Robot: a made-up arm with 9 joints. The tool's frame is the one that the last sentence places.
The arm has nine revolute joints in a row. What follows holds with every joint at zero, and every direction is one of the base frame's.
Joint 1 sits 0.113 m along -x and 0.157 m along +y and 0.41 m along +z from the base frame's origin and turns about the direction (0.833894, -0.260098, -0.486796), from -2.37 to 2.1 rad.
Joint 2 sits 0.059 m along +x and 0.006 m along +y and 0.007 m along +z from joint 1 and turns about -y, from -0.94 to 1.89 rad.
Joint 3 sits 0.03 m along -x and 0.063 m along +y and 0.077 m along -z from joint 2 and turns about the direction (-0.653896, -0.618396, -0.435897), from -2.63 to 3.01 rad.
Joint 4 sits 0.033 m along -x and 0.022 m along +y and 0.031 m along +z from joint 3 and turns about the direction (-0.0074, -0.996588, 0.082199), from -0.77 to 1.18 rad.
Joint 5 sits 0.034 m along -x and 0.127 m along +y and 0.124 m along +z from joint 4 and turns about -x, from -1.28 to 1.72 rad.
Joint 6 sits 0.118 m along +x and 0.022 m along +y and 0.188 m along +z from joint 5 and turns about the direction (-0.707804, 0.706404, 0.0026), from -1.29 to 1.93 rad.
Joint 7 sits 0.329 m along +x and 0.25 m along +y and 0.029 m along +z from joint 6 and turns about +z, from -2.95 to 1.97 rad.
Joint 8 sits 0.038 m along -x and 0.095 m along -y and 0.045 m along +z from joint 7 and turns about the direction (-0.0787, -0.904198, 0.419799), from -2.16 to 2.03 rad.
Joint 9 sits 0.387 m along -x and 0.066 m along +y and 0.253 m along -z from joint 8 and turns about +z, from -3.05 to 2.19 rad.
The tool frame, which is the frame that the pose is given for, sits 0.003 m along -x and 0.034 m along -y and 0.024 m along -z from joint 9; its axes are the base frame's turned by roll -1.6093, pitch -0.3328 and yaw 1.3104 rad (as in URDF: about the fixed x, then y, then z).
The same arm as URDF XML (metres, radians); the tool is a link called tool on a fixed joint. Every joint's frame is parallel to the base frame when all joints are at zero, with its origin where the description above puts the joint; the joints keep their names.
<robot name="arm">
<link name="base"/>
<link name="link1"/>
<link name="link2"/>
<link name="link3"/>
<link name="link4"/>
<link name="link5"/>
<link name="link6"/>
<link name="link7"/>
<link name="link8"/>
<link name="link9"/>
<link name="tool"/>
<joint name="joint 1" type="revolute"><parent link="base"/><child link="link1"/><origin xyz="-0.113 0.157 0.41"/><axis xyz="0.833894 -0.260098 -0.486796"/><limit lower="-2.37" upper="2.1"/></joint>
<joint name="joint 2" type="revolute"><parent link="link1"/><child link="link2"/><origin xyz="0.059 0.006 0.007"/><axis xyz="0 -1 0"/><limit lower="-0.94" upper="1.89"/></joint>
<joint name="joint 3" type="revolute"><parent link="link2"/><child link="link3"/><origin xyz="-0.03 0.063 -0.077"/><axis xyz="-0.653896 -0.618396 -0.435897"/><limit lower="-2.63" upper="3.01"/></joint>
<joint name="joint 4" type="revolute"><parent link="link3"/><child link="link4"/><origin xyz="-0.033 0.022 0.031"/><axis xyz="-0.0074 -0.996588 0.082199"/><limit lower="-0.77" upper="1.18"/></joint>
<joint name="joint 5" type="revolute"><parent link="link4"/><child link="link5"/><origin xyz="-0.034 0.127 0.124"/><axis xyz="-1 0 0"/><limit lower="-1.28" upper="1.72"/></joint>
<joint name="joint 6" type="revolute"><parent link="link5"/><child link="link6"/><origin xyz="0.118 0.022 0.188"/><axis xyz="-0.707804 0.706404 0.0026"/><limit lower="-1.29" upper="1.93"/></joint>
<joint name="joint 7" type="revolute"><parent link="link6"/><child link="link7"/><origin xyz="0.329 0.25 0.029"/><axis xyz="0 0 1"/><limit lower="-2.95" upper="1.97"/></joint>
<joint name="joint 8" type="revolute"><parent link="link7"/><child link="link8"/><origin xyz="-0.038 -0.095 0.045"/><axis xyz="-0.0787 -0.904198 0.419799"/><limit lower="-2.16" upper="2.03"/></joint>
<joint name="joint 9" type="revolute"><parent link="link8"/><child link="link9"/><origin xyz="-0.387 0.066 -0.253"/><axis xyz="0 0 1"/><limit lower="-3.05" upper="2.19"/></joint>
<joint name="tool_joint" type="fixed"><parent link="link9"/><child link="tool"/><origin xyz="-0.003 -0.034 -0.024" rpy="-1.6093 -0.3328 1.3104"/></joint>
</robot>

